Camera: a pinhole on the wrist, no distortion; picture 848 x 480 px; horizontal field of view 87.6 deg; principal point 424.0 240.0 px. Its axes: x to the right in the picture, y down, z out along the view. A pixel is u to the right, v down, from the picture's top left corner.
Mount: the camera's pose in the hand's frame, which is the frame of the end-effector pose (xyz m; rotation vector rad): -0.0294 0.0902 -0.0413 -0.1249 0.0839 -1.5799
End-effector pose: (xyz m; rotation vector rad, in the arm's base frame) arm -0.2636 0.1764 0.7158 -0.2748 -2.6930 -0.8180
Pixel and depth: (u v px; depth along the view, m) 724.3 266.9 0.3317
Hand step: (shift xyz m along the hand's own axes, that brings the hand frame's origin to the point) 0.0323 -0.1269 0.2907
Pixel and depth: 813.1 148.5 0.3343
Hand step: -0.0566 -0.1945 0.3070
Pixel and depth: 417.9 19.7 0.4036
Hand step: -0.1752 0.1086 0.3850
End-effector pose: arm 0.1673 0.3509 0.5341 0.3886 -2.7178 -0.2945
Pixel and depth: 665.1 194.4 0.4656
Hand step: -0.0178 -0.1512 0.4332
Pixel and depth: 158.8 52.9 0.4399
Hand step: -0.1530 0.3675 0.4121
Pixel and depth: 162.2 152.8 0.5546
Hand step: -0.0611 0.4339 0.5139
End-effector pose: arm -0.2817 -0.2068 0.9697 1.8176 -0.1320 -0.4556
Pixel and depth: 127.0 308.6 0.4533
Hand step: 0.1034 0.4051 0.3904
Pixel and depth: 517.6 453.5 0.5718
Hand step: 0.3188 -0.0201 0.4920
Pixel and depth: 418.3 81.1 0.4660
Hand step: -0.1336 0.1102 0.4424
